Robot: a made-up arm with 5 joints. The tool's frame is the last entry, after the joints.
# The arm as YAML. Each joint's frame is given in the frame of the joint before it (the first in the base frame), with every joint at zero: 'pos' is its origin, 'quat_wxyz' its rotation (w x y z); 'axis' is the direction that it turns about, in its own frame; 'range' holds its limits. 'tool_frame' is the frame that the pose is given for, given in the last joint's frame.
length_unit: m
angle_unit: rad
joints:
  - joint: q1
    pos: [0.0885, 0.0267, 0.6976]
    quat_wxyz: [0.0, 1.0, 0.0, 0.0]
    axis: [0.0, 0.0, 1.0]
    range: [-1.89, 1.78]
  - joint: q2
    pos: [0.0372, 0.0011, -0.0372]
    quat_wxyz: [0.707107, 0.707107, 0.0, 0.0]
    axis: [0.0, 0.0, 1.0]
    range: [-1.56, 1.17]
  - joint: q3
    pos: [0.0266, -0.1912, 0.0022]
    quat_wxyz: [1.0, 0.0, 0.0, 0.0]
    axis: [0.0, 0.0, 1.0]
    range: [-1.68, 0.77]
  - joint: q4
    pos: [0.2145, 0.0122, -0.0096]
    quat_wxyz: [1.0, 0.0, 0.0, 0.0]
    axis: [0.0, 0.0, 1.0]
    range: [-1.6, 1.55]
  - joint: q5
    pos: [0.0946, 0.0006, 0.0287]
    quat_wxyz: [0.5, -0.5, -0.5, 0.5]
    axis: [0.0, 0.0, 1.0]
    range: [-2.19, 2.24]
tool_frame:
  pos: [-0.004, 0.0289, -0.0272]
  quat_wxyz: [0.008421, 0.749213, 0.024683, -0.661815]
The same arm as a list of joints. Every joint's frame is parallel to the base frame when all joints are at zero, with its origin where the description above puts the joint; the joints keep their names.
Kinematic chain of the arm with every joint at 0, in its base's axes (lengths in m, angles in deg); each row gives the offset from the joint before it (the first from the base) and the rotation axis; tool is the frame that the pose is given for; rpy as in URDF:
q1: xyz 0.0885 0.0267 0.6976 axis -z
q2: xyz 0.0372 -0.0011 0.0372 axis +y
q3: xyz 0.0266 0.0022 0.1912 axis +y
q4: xyz 0.2145 -0.0096 -0.0122 axis +y
q5: xyz 0.0946 0.0287 -0.0006 axis -x
tool: xyz 0.0272 -0.0289 0.004 rpy -2.78 7.05 -1.49
Joint limits (deg, base to tool): -108.29..101.99 -89.38..67.04 -96.26..44.12 -91.67..88.81 -125.48..128.34

